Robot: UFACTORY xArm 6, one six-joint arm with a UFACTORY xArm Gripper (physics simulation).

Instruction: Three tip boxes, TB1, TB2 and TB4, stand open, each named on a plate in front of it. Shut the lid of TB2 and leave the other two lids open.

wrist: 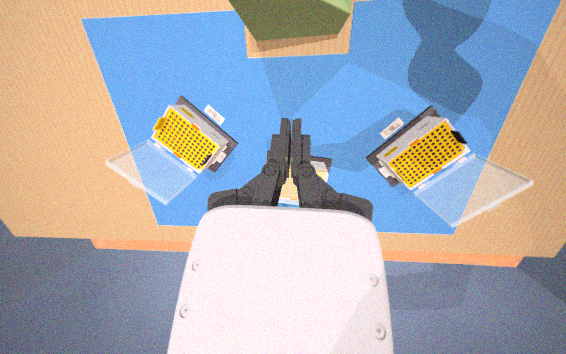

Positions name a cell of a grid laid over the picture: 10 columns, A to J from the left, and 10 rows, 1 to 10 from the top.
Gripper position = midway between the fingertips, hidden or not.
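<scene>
You'd see the gripper (F4) here, and there's a blue mat (I2) too.
</scene>
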